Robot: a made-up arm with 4 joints.
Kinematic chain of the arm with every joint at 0, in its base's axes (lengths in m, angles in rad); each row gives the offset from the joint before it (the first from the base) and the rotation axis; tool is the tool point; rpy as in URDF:
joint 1: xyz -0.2 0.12 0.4 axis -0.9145 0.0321 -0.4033
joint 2: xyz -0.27 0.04 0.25 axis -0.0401 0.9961 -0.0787
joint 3: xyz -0.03 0.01 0 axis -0.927 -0.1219 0.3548
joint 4: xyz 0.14 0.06 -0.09 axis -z
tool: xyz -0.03 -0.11 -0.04 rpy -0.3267 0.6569 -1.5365
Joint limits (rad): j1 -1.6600..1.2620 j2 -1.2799..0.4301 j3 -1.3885..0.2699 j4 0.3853..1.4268
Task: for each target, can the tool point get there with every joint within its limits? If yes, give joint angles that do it. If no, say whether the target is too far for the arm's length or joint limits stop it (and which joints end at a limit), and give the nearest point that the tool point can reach.
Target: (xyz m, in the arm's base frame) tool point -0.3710 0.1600 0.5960
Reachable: yes | joints -0.2189 -1.0335 -0.0524 1.0205
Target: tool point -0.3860 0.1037 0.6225
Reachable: yes | joints -0.5183 -1.1411 -0.2849 1.0819
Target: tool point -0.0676 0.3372 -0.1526
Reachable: no: joint limits stop it (at a limit: joint 1, joint 4) | nearest point -0.2831 0.4256 0.2727 | short by 0.485 m
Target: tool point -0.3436 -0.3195 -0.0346
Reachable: no: joint limits stop it (at a limit: joint 1, joint 2, joint 3) | nearest point -0.3855 -0.1013 0.2868 | short by 0.391 m
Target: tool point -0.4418 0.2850 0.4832
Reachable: yes | joints 0.3450 -0.0909 -0.0437 1.1429
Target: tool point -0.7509 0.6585 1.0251
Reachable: no: too far | nearest point -0.4726 0.3608 0.6664 | short by 0.543 m
